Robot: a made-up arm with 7 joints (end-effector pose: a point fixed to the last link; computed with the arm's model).
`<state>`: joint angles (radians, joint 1 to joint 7).
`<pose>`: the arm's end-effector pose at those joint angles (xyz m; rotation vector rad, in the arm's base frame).
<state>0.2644 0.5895 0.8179 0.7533 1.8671 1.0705 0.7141</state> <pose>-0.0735 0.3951 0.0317 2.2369 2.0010 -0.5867</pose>
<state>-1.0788 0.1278 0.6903 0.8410 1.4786 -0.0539 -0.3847</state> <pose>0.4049 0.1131 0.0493 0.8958 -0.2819 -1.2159</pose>
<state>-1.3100 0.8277 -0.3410 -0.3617 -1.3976 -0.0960 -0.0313</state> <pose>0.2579 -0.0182 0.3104 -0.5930 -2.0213 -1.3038</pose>
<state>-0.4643 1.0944 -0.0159 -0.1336 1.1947 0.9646 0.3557</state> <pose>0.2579 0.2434 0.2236 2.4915 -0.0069 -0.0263</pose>
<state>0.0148 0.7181 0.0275 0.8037 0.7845 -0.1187 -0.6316</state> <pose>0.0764 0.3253 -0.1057 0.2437 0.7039 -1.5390</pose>
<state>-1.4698 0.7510 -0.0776 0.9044 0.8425 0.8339 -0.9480</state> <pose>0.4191 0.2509 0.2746 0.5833 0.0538 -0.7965</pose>
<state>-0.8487 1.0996 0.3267 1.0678 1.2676 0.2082 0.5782</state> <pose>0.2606 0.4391 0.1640 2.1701 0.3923 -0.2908</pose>
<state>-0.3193 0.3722 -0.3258 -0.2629 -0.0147 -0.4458 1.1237</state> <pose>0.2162 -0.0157 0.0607 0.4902 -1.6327 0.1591</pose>
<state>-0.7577 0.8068 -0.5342 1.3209 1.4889 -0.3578 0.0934</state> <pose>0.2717 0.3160 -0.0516 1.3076 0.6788 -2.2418</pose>
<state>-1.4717 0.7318 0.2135 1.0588 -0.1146 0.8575 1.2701</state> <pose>0.4555 0.2198 0.1830 1.0059 -0.0520 0.7215</pose>
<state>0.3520 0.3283 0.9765 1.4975 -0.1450 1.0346 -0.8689</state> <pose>-0.2948 0.1146 -0.1318 -1.2105 0.4448 1.1706</pose>
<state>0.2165 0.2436 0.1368 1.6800 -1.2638 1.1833 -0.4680</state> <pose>-0.2466 0.0393 -0.1611 -1.3273 0.6918 1.3995</pose>
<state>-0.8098 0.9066 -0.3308 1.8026 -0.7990 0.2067 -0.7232</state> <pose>0.1509 0.4019 -0.0650 -0.1498 -0.1389 -0.0991</pose>
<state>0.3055 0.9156 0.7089 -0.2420 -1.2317 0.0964 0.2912</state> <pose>0.1494 0.2685 0.1270 0.3372 -1.0544 0.0256</pose>
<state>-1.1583 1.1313 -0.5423 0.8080 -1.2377 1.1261 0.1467</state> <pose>0.3646 0.2696 0.1090 -0.0283 -0.0056 -0.2410</pose>
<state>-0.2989 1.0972 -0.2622 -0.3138 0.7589 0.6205 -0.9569</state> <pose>0.2552 0.1824 0.1348 0.9779 0.4245 -1.6514</pose>
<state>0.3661 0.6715 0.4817 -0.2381 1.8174 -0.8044 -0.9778</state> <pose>0.0985 0.2161 0.0585 0.8254 1.4781 -2.4196</pose>
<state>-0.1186 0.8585 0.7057 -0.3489 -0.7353 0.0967 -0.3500</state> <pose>0.1987 0.2453 0.1939 0.5401 -1.4113 -0.8112</pose>
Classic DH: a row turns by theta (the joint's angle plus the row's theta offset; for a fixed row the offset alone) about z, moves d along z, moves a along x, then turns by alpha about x. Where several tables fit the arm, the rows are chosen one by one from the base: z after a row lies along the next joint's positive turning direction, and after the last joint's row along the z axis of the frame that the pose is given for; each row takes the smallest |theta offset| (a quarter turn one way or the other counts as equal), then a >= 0, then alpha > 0; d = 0 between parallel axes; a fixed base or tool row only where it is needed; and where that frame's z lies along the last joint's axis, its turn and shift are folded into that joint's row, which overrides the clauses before.
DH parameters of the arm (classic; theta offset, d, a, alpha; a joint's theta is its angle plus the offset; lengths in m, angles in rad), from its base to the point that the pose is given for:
base (fixed): -0.071 0.23 0 -1.3004
joint 1: -1.3111 0.0425 0.003 -1.5708
joint 2: 1.2915 -0.0066 0.01 1.5708
joint 3: -1.5708 -0.2451 0.0068 1.5708
joint 4: 1.5708 -0.01 0.0105 -1.5708
joint 5: 0 0.1917 -0.0338 1.5708
joint 6: 1.5708 0 0.0728 1.5708
joint 7: 1.4419 -0.0019 -0.0016 -1.0394
tool (fixed): -2.0499 0.014 0 0

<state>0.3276 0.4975 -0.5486 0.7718 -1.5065 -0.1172 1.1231</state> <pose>-0.1112 0.1219 -0.1891 0.5227 0.8024 0.7102</pose>
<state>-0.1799 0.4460 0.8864 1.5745 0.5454 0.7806 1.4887</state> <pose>-0.0935 0.2057 -0.2163 1.2747 1.7061 -0.0045</pose>
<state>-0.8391 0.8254 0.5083 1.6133 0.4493 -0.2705 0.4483</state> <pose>0.2467 0.3487 -0.0571 1.0107 -0.1544 -0.0573</pose>
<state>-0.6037 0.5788 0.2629 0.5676 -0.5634 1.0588 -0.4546</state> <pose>0.2946 0.2099 -0.0493 -0.6076 -0.2151 -0.4185</pose>
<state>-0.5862 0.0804 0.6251 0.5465 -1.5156 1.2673 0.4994</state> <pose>0.3031 0.0360 -0.0216 -1.3752 -0.1309 0.0497</pose>
